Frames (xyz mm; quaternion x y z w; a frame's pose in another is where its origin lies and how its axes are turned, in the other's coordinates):
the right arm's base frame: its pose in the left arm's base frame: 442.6 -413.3 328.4 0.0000 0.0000 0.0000 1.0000
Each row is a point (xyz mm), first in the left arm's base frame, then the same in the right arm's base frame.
Working: the left arm's base frame: its pose in the right arm's base frame: -442.6 413.3 -328.4 0.0000 0.0000 0.0000 1.0000

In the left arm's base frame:
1: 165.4 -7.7 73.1
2: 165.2 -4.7 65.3
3: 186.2 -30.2 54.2
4: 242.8 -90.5 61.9
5: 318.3 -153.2 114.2
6: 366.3 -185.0 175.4
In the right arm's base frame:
1: -277.2 405.6 -255.3
2: -277.4 408.6 -263.1
3: -256.4 383.1 -274.2
4: -199.8 322.8 -266.5
5: -124.3 260.1 -214.2
6: -76.3 228.3 -153.0

